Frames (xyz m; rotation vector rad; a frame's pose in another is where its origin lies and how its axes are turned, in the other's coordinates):
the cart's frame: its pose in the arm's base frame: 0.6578 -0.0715 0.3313 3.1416 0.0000 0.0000
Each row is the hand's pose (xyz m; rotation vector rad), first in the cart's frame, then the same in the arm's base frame.
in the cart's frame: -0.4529 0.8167 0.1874 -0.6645 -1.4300 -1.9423
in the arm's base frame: 0.2049 -0.8882 0.1439 0.8553 2.0044 -1.4757
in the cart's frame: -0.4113 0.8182 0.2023 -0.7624 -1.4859 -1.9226
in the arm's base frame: 0.2465 -0.8897 0.1290 0.7834 1.9292 -1.4910
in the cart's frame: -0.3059 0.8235 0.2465 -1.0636 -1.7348 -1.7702
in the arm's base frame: 0.3519 -0.8950 0.0848 0.5616 1.6312 -1.5986
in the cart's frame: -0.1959 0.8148 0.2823 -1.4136 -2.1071 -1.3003
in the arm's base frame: 0.4619 -0.8863 0.0490 0.3514 1.0958 -1.7758
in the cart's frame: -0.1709 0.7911 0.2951 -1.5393 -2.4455 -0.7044
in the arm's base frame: 0.4869 -0.8626 0.0362 0.2008 0.5669 -1.9680
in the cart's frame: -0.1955 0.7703 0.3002 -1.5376 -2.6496 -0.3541
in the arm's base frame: 0.4623 -0.8418 0.0311 0.0699 0.2778 -2.0785
